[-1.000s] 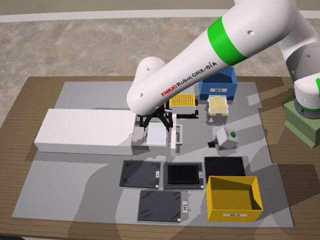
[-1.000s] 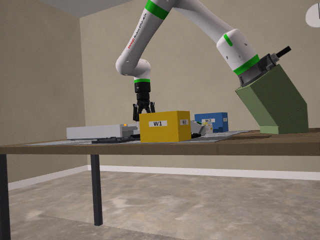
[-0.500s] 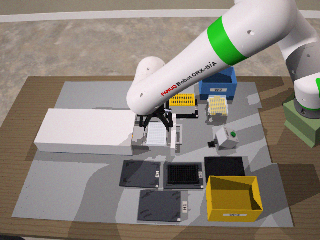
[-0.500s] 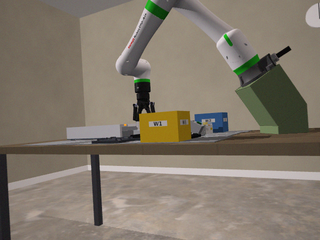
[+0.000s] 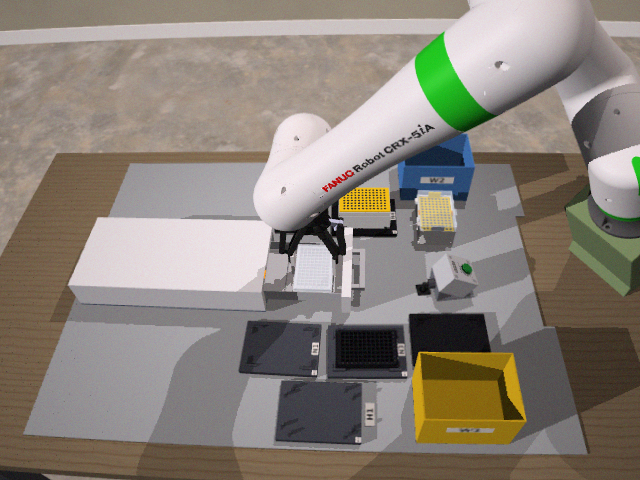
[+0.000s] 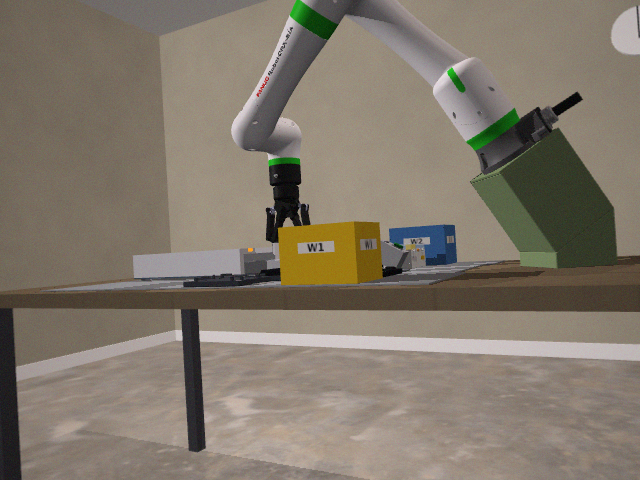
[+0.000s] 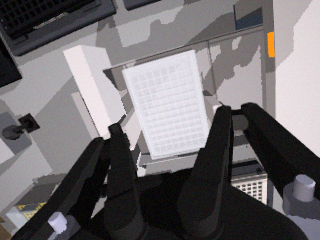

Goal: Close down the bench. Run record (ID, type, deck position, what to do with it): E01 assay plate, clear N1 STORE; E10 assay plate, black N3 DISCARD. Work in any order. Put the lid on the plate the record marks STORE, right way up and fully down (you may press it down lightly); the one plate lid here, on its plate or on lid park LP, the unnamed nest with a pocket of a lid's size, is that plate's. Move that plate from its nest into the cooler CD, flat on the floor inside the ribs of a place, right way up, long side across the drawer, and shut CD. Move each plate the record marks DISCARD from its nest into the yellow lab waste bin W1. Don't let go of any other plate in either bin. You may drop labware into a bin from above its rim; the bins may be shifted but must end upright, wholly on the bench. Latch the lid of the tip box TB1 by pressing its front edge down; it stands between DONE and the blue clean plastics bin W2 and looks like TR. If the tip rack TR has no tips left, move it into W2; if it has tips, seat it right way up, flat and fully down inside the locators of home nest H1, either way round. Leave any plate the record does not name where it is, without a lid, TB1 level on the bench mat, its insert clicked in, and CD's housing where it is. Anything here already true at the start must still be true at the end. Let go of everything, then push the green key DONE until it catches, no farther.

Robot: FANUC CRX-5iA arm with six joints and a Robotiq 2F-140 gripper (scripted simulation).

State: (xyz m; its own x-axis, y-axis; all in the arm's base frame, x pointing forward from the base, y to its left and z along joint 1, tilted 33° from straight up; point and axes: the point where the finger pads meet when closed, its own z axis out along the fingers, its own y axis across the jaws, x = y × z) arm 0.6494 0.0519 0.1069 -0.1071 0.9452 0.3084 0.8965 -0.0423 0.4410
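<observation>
Now: hand 30 mm short of the cooler drawer and 30 mm above it. The rest, counted from my hand: pale plate: 90 mm ahead, 190 mm to the right, 40 mm below; then nest N1: 40 mm ahead, 200 mm to the left, 50 mm below; then white cooler CD: 170 mm ahead, 20 mm to the left, 20 mm below.
</observation>
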